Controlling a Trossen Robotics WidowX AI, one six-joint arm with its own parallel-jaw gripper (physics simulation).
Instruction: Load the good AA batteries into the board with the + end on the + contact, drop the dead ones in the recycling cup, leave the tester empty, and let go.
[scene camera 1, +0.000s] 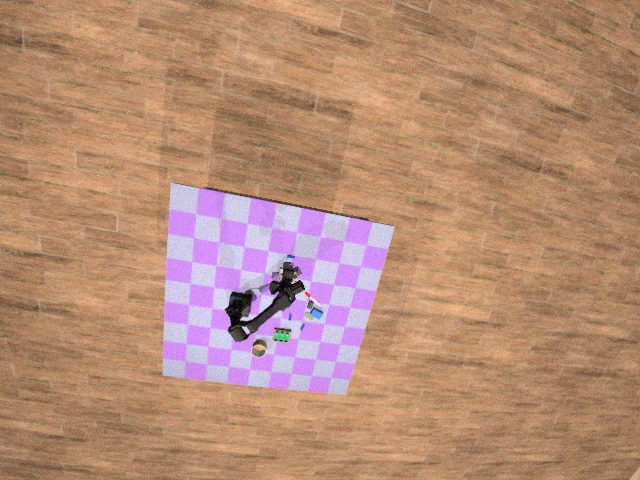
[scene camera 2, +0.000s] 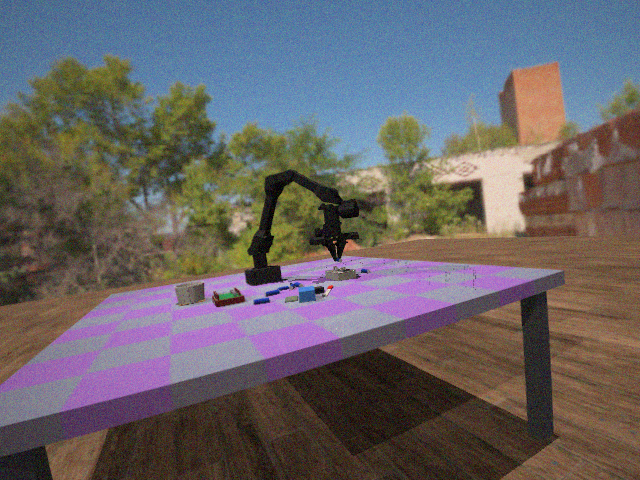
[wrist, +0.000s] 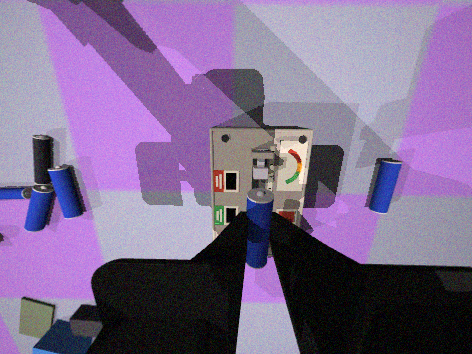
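Pixels of known places: gripper, fingertip midpoint: (scene camera 1: 287, 279) (scene camera 2: 337, 261) (wrist: 257, 218); arm's base, link origin: (scene camera 1: 237, 306) (scene camera 2: 261, 267).
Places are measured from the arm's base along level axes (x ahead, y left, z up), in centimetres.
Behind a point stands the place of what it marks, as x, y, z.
My gripper (wrist: 257, 218) {28.0, 21.3, 0.7} (scene camera 2: 337, 259) {28.0, 21.3, 0.7} is shut on a blue battery (wrist: 258, 252) {29.5, 21.3, 1.9} and holds it above the grey tester (wrist: 227, 155) {24.7, 19.5, -2.9} (scene camera 2: 341, 275) {33.6, 19.1, -4.0}. The battery's silver end with a small nub faces the top of the wrist view. It hides the lower part of the tester's cradle; the upper part shows no battery. One blue battery (wrist: 385, 186) {28.4, 33.0, -4.6} (scene camera 2: 364, 270) {28.9, 32.7, -4.8} (scene camera 1: 290, 256) {28.5, 33.7, -4.6} lies right of the tester in the wrist view. Blue batteries (wrist: 66, 192) {27.8, 4.7, -4.6} (wrist: 39, 209) {29.3, 1.6, -4.6} and a black one (wrist: 42, 160) {24.8, 3.2, -5.0} lie at the left. The green board (scene camera 1: 281, 334) {28.4, -19.2, -2.7} (scene camera 2: 228, 297) {32.1, -21.7, -3.9} stands beside the recycling cup (scene camera 1: 258, 348) {14.2, -33.6, -5.6} (scene camera 2: 190, 293) {19.6, -31.5, -2.3}.
A blue block (scene camera 1: 316, 313) {49.0, -1.9, -2.9} (scene camera 2: 307, 295) {52.4, -4.0, -4.1} (wrist: 62, 341) {46.1, -1.3, -3.9}, a dark block (wrist: 86, 320) {43.2, 2.2, -4.2} and a flat greenish square (wrist: 36, 317) {44.4, -5.6, -5.6} (scene camera 2: 291, 299) {46.6, -6.6, -5.6} lie together. A red-and-white stick (scene camera 2: 329, 290) {45.8, 6.8, -5.7} is near them. The arm base (scene camera 2: 263, 275) {7.3, -1.8, -2.4} stands on the checkered table (scene camera 1: 180, 351) {-36.6, -41.0, -5.9}.
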